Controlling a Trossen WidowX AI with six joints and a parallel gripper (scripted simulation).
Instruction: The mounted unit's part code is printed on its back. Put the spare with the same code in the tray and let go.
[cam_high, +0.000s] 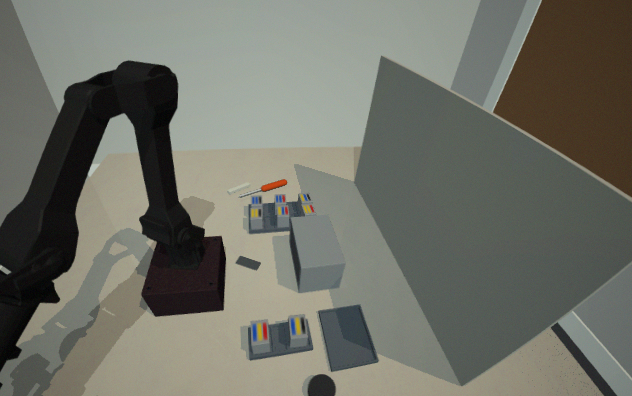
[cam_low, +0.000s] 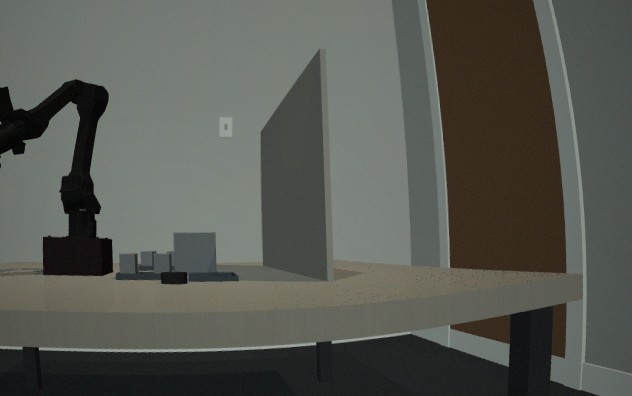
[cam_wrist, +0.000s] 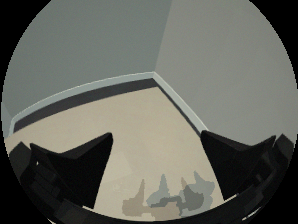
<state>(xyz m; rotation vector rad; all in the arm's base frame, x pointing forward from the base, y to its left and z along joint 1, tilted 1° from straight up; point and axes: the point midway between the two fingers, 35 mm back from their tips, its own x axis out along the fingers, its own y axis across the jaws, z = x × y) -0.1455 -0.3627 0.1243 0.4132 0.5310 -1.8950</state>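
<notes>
Right now my gripper tip is 430 mm short of the grey spare, 610 mm to the right of it and 160 mm above it. Also, from my gripper tip: rack 370 mm ahead, 250 mm to the left, 190 mm below; then black cylinder 450 mm ahead, 150 mm to the left, 190 mm below; then dark tray 510 mm ahead, 260 mm to the left, 190 mm below.
</notes>
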